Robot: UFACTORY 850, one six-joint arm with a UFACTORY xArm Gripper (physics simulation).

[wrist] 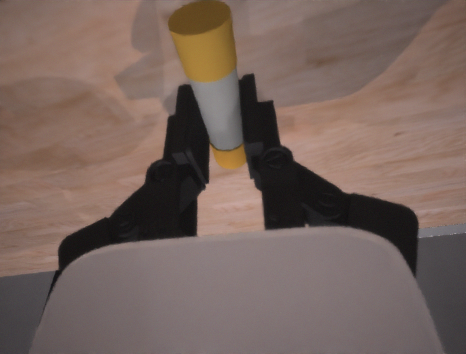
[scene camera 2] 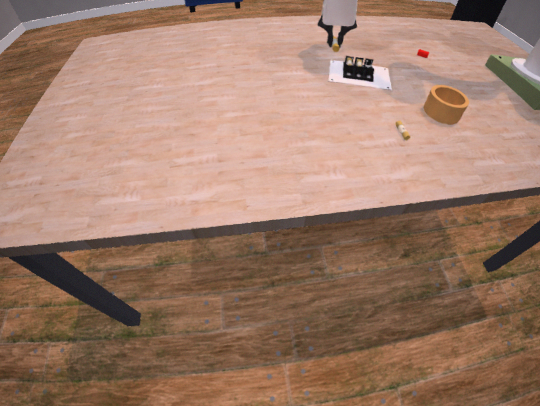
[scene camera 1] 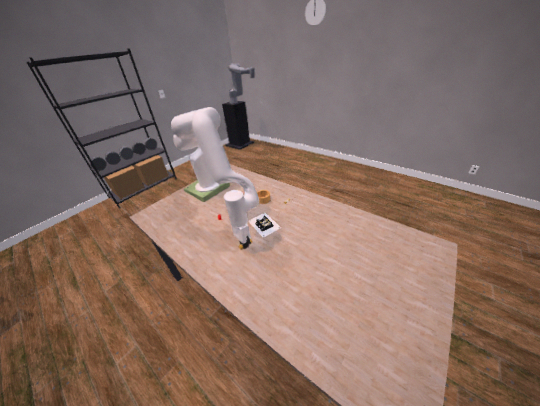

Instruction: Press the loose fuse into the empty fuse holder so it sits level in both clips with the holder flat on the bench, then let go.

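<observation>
The loose fuse (scene camera 1: 241, 246) (scene camera 2: 335, 48) (wrist: 216, 102) has yellow end caps and a pale grey middle. My gripper (scene camera 1: 244, 244) (scene camera 2: 335, 43) (wrist: 222, 102) is shut on it, with a black finger against each side of its middle. One cap sticks out past the fingertips in the wrist view. Whether it touches the bench is unclear. The black fuse holder block (scene camera 1: 264, 223) (scene camera 2: 358, 73) sits on a white plate (scene camera 1: 273, 229) (scene camera 2: 382, 82) close beside the gripper. Its left and middle slots in scene camera 2 show pale fuses; the right slot looks dark and empty.
A second yellow-capped fuse (scene camera 1: 286, 202) (scene camera 2: 403, 130) lies near an orange round bowl (scene camera 1: 264, 199) (scene camera 2: 443, 111). A red cylinder (scene camera 1: 219, 217) (scene camera 2: 423, 53) lies between the plate and the arm's green base (scene camera 1: 204, 195) (scene camera 2: 515, 84).
</observation>
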